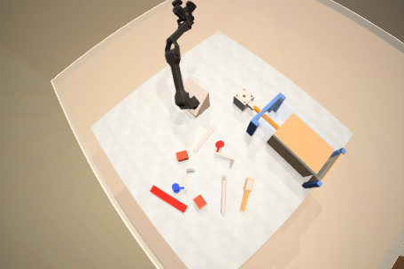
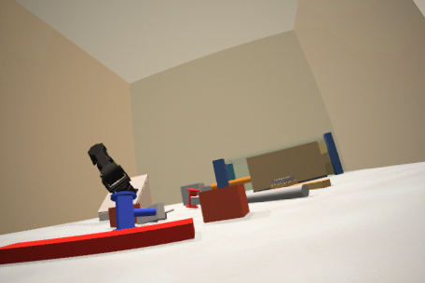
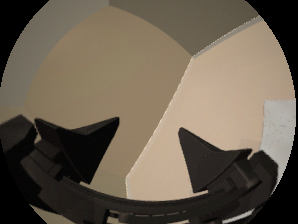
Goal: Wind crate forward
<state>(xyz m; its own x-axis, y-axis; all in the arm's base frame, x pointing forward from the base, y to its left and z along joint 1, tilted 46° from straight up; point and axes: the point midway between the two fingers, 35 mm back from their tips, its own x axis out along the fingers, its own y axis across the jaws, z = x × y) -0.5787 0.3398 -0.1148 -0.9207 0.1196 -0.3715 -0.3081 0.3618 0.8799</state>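
Right now my gripper tip is 930 mm short of the winch handle, 380 mm to the left of it and 290 mm above it. The rest, counted from my gripper tip: grey winch: 730 mm ahead, 80 mm to the right, 280 mm below; pale strip: 780 mm ahead, 410 mm to the right, 310 mm below; blue frame post: 900 mm ahead, 50 mm to the right, 210 mm below.
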